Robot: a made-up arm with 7 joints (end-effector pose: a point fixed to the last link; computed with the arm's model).
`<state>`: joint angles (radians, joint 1 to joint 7).
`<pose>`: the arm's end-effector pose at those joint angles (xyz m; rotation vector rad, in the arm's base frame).
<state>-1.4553 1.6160 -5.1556 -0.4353 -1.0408 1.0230 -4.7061</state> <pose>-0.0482 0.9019 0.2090 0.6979 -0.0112 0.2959</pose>
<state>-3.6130 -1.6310 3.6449 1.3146 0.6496 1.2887 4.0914</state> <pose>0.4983 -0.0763 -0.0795 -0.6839 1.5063 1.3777</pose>
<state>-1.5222 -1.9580 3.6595 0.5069 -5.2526 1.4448 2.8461</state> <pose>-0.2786 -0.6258 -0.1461 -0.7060 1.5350 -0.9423</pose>
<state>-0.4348 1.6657 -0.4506 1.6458 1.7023 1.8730 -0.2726</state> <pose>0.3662 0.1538 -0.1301 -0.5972 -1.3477 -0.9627</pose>
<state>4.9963 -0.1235 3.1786 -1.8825 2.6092 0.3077 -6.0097</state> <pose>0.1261 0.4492 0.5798 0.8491 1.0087 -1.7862</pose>
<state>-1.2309 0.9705 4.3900 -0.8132 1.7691 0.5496 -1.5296</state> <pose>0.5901 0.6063 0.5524 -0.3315 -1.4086 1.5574</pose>
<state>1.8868 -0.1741 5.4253 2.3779 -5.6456 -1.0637 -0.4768</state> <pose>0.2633 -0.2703 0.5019 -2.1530 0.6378 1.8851</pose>
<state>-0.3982 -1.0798 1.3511 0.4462 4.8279 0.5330 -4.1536</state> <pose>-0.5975 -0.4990 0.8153 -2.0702 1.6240 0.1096</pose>
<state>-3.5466 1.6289 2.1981 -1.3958 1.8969 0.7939 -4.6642</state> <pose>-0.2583 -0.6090 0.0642 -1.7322 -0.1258 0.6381</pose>
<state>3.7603 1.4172 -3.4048 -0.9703 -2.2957 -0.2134 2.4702</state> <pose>-0.7443 0.3636 -0.0014 1.3222 0.0475 2.3921</pose>
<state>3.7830 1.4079 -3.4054 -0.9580 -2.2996 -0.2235 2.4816</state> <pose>-0.7421 0.3850 0.0122 1.3563 0.0206 2.3649</pose>
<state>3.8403 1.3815 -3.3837 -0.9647 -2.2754 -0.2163 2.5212</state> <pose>-0.7168 0.4360 0.0272 1.3605 -0.0947 2.3810</pose>
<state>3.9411 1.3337 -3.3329 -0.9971 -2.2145 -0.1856 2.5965</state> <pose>-0.6538 0.5200 0.0431 1.2959 -0.3210 2.4495</pose>
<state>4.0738 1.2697 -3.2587 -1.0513 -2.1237 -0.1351 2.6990</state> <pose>-0.5477 0.6181 0.0606 1.1213 -0.6162 2.5477</pose>
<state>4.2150 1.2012 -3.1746 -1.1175 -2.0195 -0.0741 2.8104</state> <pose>-0.4099 0.7013 0.0792 0.8342 -0.8924 2.6409</pose>
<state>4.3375 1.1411 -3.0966 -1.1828 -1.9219 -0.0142 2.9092</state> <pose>-0.2720 0.7500 0.0968 0.5038 -1.0750 2.7059</pose>
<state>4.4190 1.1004 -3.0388 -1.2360 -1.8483 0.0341 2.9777</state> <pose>-0.1698 0.7662 0.1082 0.2308 -1.1525 2.7441</pose>
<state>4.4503 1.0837 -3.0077 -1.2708 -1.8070 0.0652 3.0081</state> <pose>-0.1218 0.7648 0.1093 0.0770 -1.1636 2.7691</pose>
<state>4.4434 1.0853 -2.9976 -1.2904 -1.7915 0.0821 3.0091</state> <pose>-0.1168 0.7576 0.1014 0.0244 -1.1475 2.7911</pose>
